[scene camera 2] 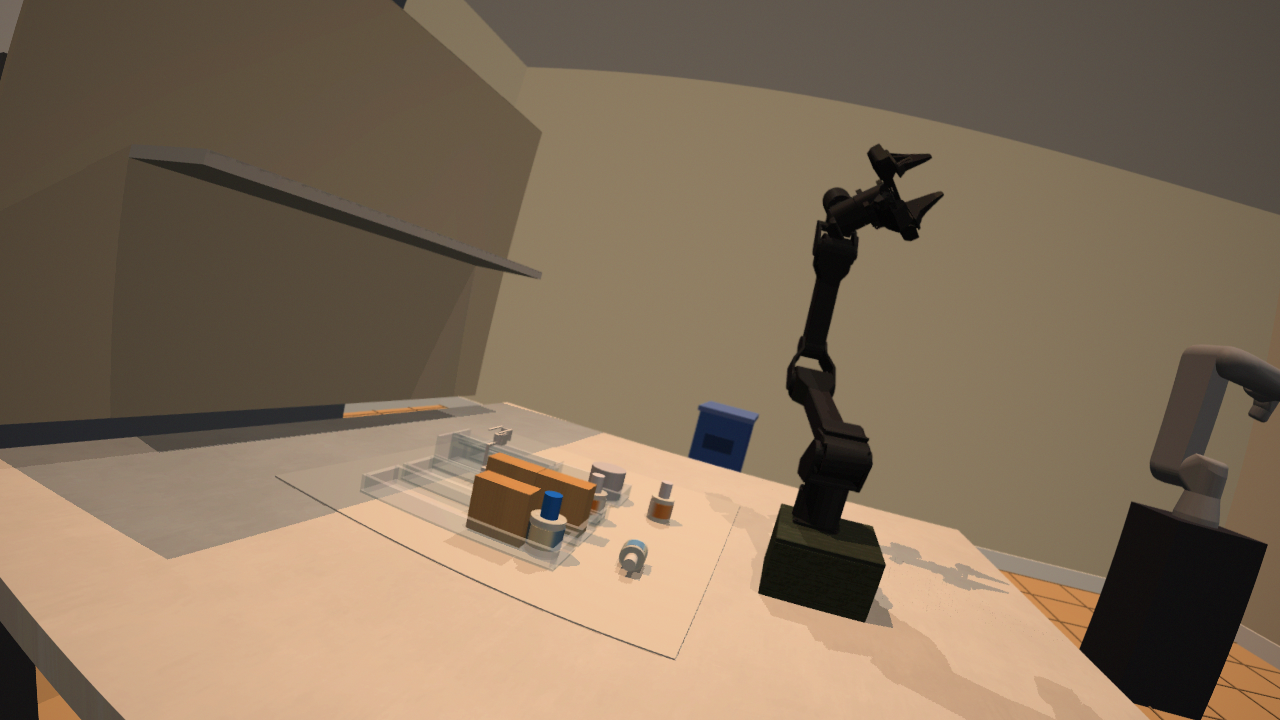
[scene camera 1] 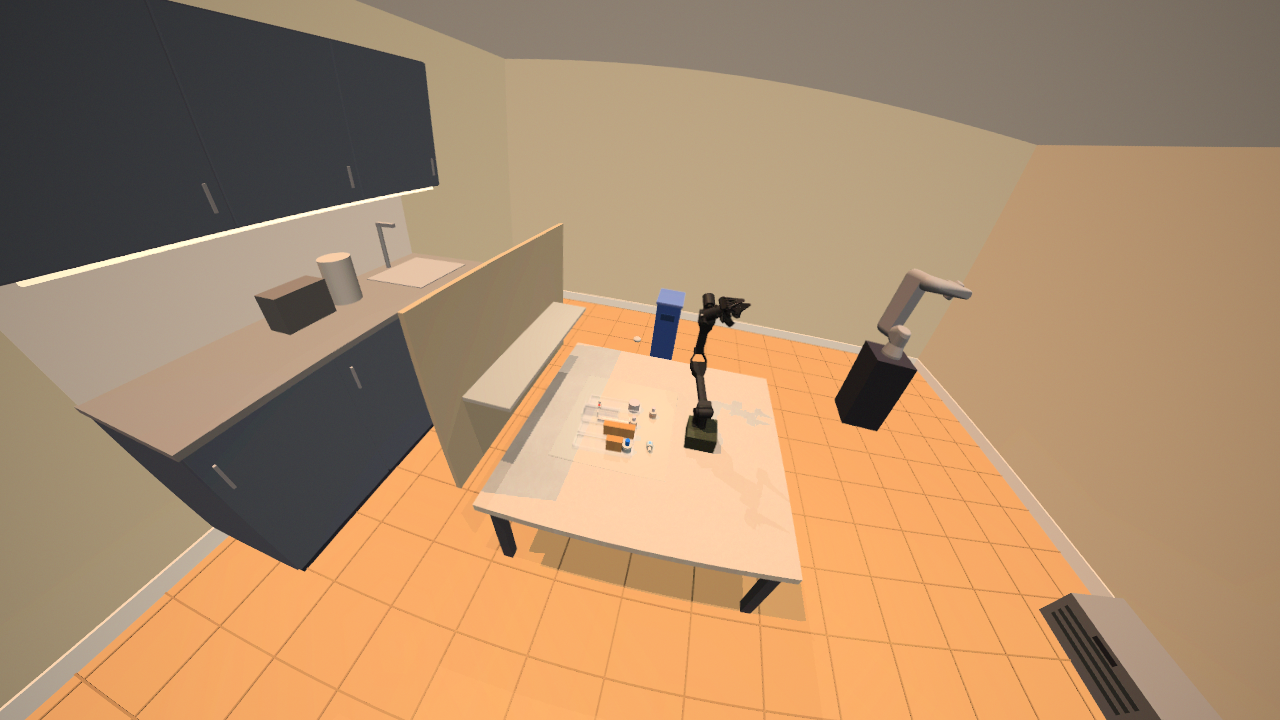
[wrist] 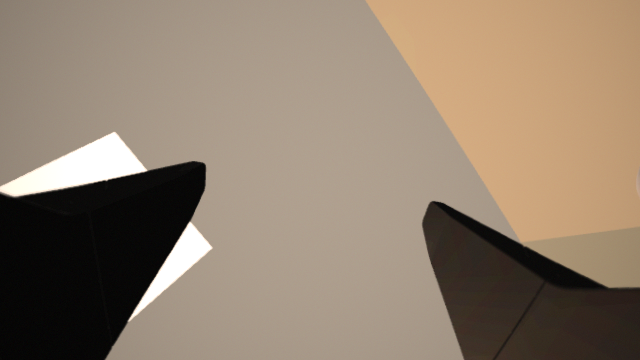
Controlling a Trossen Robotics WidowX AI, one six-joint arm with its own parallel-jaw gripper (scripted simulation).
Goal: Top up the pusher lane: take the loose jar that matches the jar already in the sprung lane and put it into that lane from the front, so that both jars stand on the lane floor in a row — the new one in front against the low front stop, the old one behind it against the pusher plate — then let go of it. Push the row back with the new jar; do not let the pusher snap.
same spot on shelf: [scene camera 2: 204,164] = [scene camera 1: 510,411]
